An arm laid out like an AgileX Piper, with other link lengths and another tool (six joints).
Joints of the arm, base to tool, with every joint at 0 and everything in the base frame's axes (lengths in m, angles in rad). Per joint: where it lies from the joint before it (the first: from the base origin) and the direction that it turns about. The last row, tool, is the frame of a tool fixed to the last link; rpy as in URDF.
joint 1: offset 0 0 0.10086 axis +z
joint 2: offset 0 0 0 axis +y
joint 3: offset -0.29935 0 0.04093 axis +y
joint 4: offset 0.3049 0 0.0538 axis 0.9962 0 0.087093
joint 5: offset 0 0 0 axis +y
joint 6: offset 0.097 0 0.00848 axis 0.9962 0 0.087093
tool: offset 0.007 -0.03 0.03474 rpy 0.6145 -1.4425 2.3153
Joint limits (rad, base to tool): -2.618..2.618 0..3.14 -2.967..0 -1.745..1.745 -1.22..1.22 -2.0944..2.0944
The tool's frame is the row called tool.
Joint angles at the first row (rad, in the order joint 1, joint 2, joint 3, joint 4, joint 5, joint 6):
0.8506 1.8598 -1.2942 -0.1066 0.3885 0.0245
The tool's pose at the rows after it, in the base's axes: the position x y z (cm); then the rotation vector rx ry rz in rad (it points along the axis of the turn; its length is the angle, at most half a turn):
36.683, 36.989, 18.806, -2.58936, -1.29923, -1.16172
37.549, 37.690, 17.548, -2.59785, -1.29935, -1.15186
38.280, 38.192, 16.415, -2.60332, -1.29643, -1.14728
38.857, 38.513, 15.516, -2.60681, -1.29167, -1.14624
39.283, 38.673, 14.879, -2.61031, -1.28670, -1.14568
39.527, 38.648, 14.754, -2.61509, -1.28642, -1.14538
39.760, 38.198, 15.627, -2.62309, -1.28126, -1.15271
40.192, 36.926, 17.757, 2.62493, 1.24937, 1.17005
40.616, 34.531, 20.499, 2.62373, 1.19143, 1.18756
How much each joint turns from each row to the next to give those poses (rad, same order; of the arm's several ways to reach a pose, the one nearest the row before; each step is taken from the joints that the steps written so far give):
-0.0002 0.0561 -0.0412 0.0000 -0.0036 0.0000
-0.0037 0.0509 -0.0357 0.0000 -0.0073 0.0005
-0.0042 0.0423 -0.0272 0.0001 -0.0117 0.0006
-0.0042 0.0321 -0.0195 -0.0001 -0.0121 0.0008
-0.0039 0.0219 -0.0130 -0.0002 -0.0087 0.0010
-0.0035 0.0067 -0.0069 -0.0033 0.0025 0.0010
-0.0081 -0.0171 -0.0024 -0.0060 0.0184 0.0009
-0.0208 -0.0464 0.0035 -0.0075 0.0319 0.0013
-0.0359 -0.0736 0.0237 -0.0084 0.0356 0.0012

